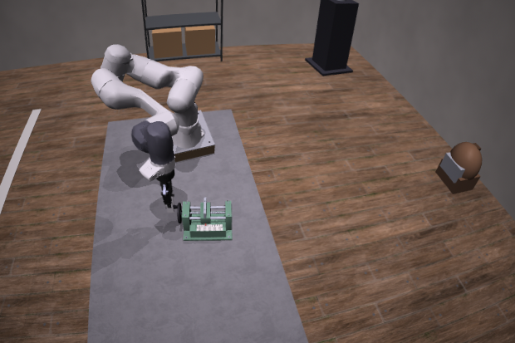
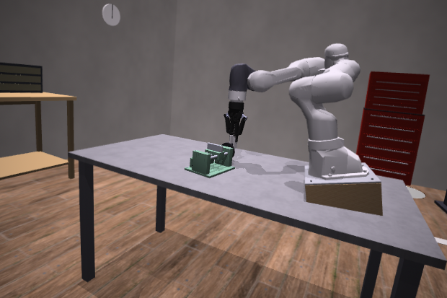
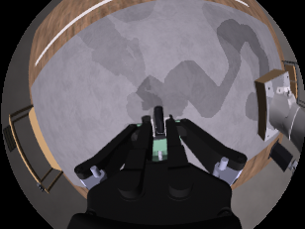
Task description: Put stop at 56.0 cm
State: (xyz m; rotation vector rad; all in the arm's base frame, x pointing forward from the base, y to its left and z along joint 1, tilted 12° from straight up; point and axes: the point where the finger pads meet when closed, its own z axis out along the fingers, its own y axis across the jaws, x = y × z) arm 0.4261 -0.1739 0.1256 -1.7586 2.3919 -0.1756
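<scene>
Now: the stop carriage 130 mm to the left of my hand, 60 mm ahead of it and 30 mm below it. Also, from my hand: black handwheel (20 mm to the left, 20 mm below, 10 mm ahead).
</scene>
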